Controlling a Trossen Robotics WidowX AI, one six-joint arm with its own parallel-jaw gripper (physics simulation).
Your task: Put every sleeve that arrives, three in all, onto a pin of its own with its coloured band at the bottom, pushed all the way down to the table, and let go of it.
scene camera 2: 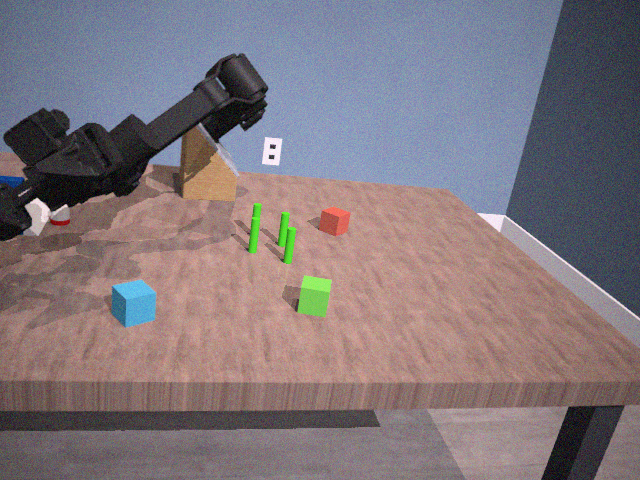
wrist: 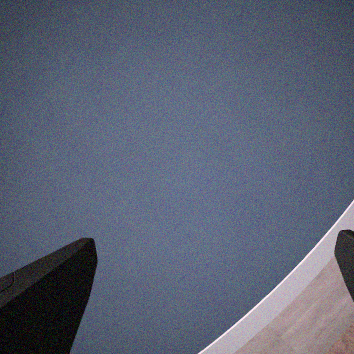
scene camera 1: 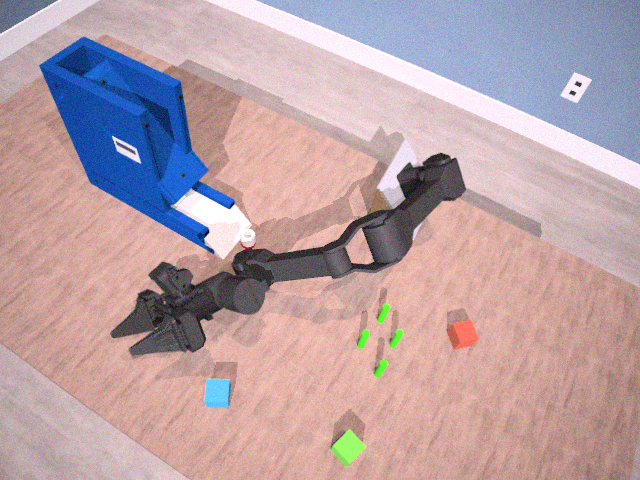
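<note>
A white sleeve (scene camera 1: 248,238) (scene camera 2: 59,215) with a red band stands at the low end of the chute's white ramp, its band at the bottom. The arm hides part of it in scene camera 2. Several bare green pins stand upright on the table in a diamond: a back pin (scene camera 1: 383,313), a left pin (scene camera 1: 363,338) (scene camera 2: 253,235), a right pin (scene camera 1: 396,338) and a front pin (scene camera 1: 381,368) (scene camera 2: 290,245). My gripper (scene camera 1: 124,343) (wrist: 221,249) is open and empty, raised above the table, left of the pins and on the near side of the sleeve in scene camera 1.
A blue chute (scene camera 1: 111,118) with a white ramp (scene camera 1: 219,222) stands at the left. A blue cube (scene camera 1: 217,393) (scene camera 2: 133,303), a green cube (scene camera 1: 348,447) (scene camera 2: 314,296) and a red cube (scene camera 1: 462,334) (scene camera 2: 334,221) lie around the pins. A wooden wedge block (scene camera 2: 209,180) stands behind.
</note>
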